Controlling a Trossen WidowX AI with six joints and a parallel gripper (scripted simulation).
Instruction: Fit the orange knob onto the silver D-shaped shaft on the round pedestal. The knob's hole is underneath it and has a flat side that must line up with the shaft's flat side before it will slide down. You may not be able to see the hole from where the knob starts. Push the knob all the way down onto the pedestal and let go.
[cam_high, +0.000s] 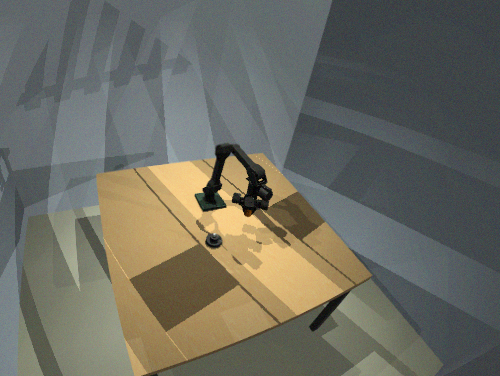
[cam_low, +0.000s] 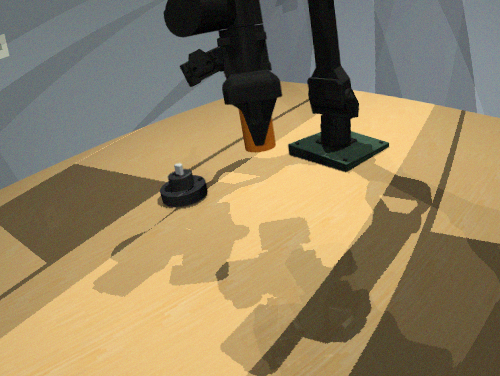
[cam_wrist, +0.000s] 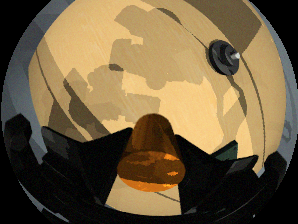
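The round pedestal is 200 mm to the right of my gripper tip, 100 mm below it and 20 mm ahead of it. From my gripper tip the other things lie so: orange knob 30 mm above.
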